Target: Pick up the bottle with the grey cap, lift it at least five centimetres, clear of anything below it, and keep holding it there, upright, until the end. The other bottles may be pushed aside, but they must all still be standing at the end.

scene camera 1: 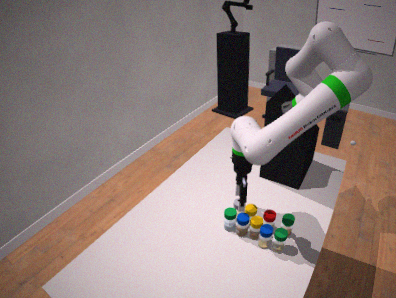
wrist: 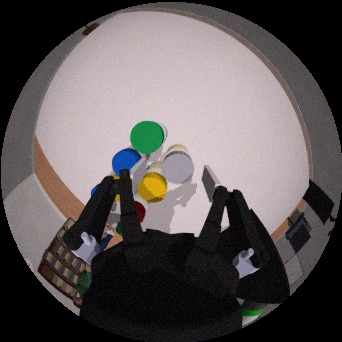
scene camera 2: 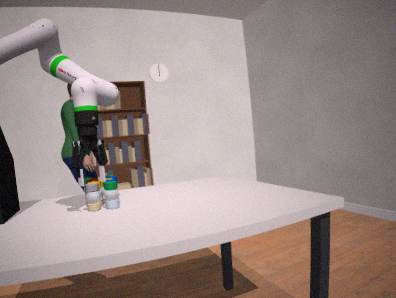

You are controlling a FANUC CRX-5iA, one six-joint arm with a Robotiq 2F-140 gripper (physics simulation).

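Places are measured from the arm's base along level axes (x back, y left, z down), in millimetres.
Pixels of known places: gripper, fingertip midpoint: [scene camera 1: 239, 202] [wrist: 174, 168] [scene camera 2: 92, 183].
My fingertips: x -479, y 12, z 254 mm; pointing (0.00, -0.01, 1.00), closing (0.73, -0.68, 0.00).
For each thing: its top centre in the pictures, then the offset to it from my fingertips.
- bottle with the grey cap, middle of its top: [wrist: 177, 169] [scene camera 2: 91, 184] [scene camera 1: 239, 202] dx +5, dy -3, dz +0 mm
- yellow cap, middle of its top: [wrist: 151, 190] [scene camera 1: 251, 208] dx +5, dy +60, dz +0 mm
- blue cap, middle of its top: [wrist: 123, 165] [scene camera 1: 243, 217] dx -62, dy +63, dz +0 mm
- green-capped bottle, middle of its top: [wrist: 145, 137] [scene camera 2: 110, 182] [scene camera 1: 230, 211] dx -69, dy +0, dz +0 mm
The bottle with the grey cap [scene camera 1: 237, 204] [scene camera 2: 93, 196] [wrist: 178, 167] stands upright on the white table, at one end of the bottle group; the gripper partly hides it in scene camera 1. My gripper [scene camera 1: 241, 199] [scene camera 2: 92, 179] [wrist: 174, 168] is open and empty, pointing down, with its fingertips near cap height. In the wrist view the grey cap and a yellow cap [wrist: 152, 187] [scene camera 1: 251, 210] lie across the space between the finger pads. The left pad is close beside that yellow cap and a blue cap [wrist: 126, 162] [scene camera 1: 243, 220]. The right pad is apart from the grey cap.
A green-capped bottle [scene camera 1: 230, 215] [scene camera 2: 111, 195] [wrist: 147, 137] stands near the grey-capped one. A second yellow [scene camera 1: 256, 222], a red [scene camera 1: 270, 216], a second blue [scene camera 1: 266, 231] and two more green-capped bottles [scene camera 1: 288, 220] [scene camera 1: 281, 235] stand close by. The black arm pedestal [scene camera 1: 290, 160] is behind.
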